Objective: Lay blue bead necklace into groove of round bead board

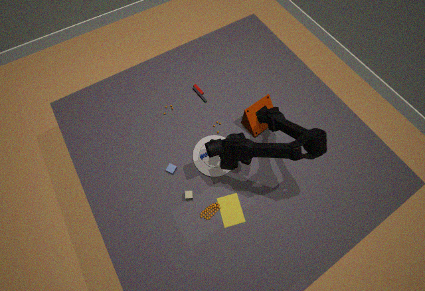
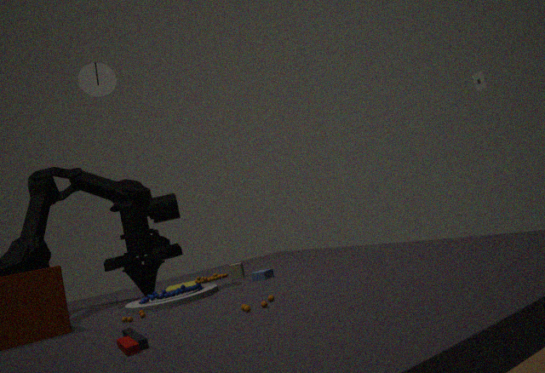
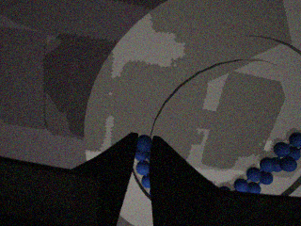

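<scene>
My gripper tip is 5 cm to the left of the round white bead board, 4 cm short of it and 1 cm above it. The rest, counted from my gripper tip: cream cube (23 cm ahead, 2 cm to the left); yellow sheet (18 cm to the left, 13 cm ahead, 2 cm below); light blue cube (23 cm ahead, 12 cm to the right, 1 cm below).
</scene>
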